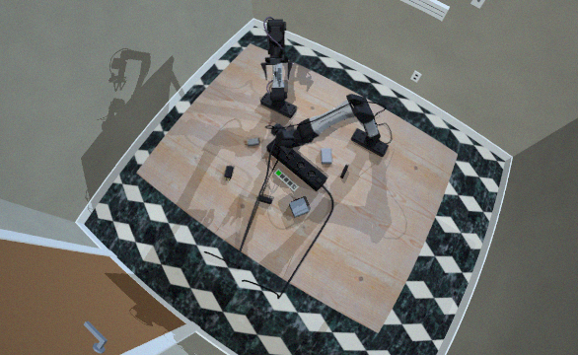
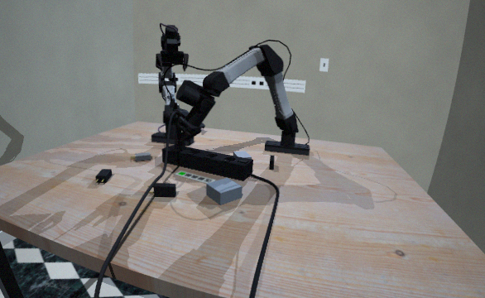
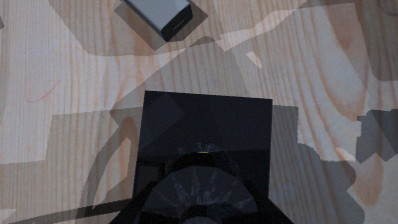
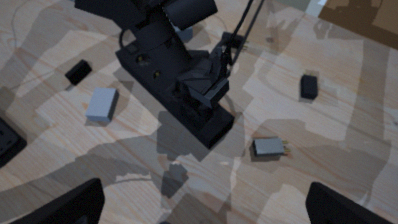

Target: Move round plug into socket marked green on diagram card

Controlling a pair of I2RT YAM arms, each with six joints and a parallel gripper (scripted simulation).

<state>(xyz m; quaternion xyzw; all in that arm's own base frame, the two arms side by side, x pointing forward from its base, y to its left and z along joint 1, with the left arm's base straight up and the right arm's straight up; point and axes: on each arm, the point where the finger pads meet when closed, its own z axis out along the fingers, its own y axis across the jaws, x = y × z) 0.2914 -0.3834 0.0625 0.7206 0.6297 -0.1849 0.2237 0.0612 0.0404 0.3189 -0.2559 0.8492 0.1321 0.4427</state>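
Note:
Now: left hand 1 cm above the round plug. From my left hand the other things lie so: diagram card 13 cm ahead, 9 cm to the left, 8 cm below; then grey plug 2 cm ahead, 17 cm to the right, 7 cm below; then thin black block 3 cm behind, 34 cm to the left, 6 cm below.

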